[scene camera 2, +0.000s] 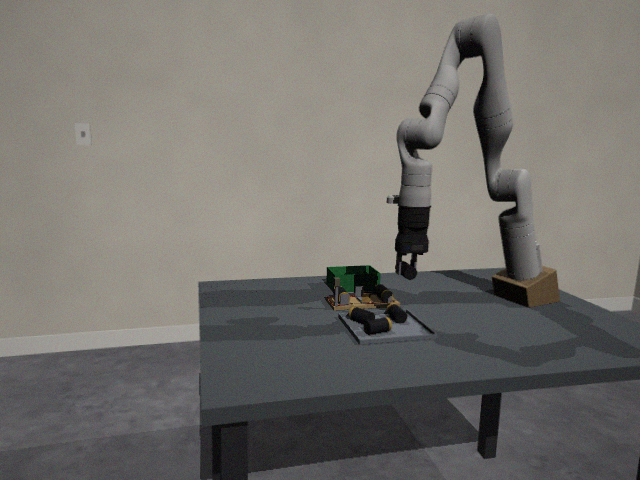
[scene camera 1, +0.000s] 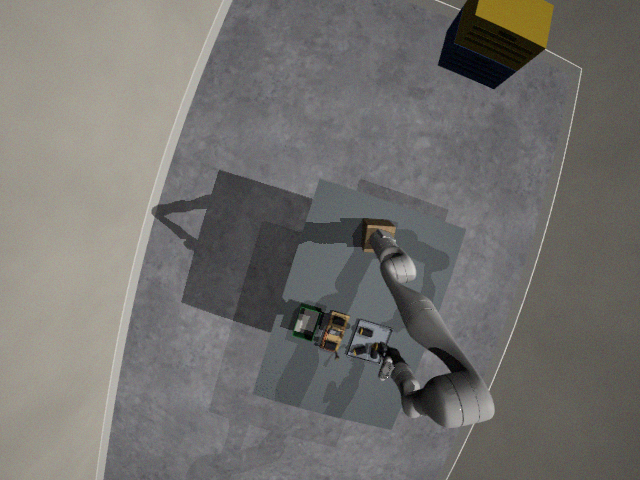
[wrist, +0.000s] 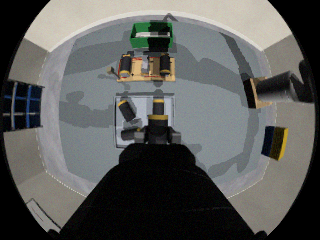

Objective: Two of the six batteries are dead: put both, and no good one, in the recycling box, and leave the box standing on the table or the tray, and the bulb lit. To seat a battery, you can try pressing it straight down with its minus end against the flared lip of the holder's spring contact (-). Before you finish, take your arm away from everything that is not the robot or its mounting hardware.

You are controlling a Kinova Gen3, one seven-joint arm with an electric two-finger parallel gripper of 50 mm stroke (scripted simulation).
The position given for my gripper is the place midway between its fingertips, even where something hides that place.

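Observation:
My gripper (scene camera 2: pixel 405 273) is visible, also in the wrist view (wrist: pixel 157 131). A green recycling box (scene camera 2: pixel 358 275) is present. A grey tray (scene camera 2: pixel 413 326) appears as well, with the tray also visible in scene camera 1 (scene camera 1: pixel 382 333) and in the wrist view (wrist: pixel 141 105).

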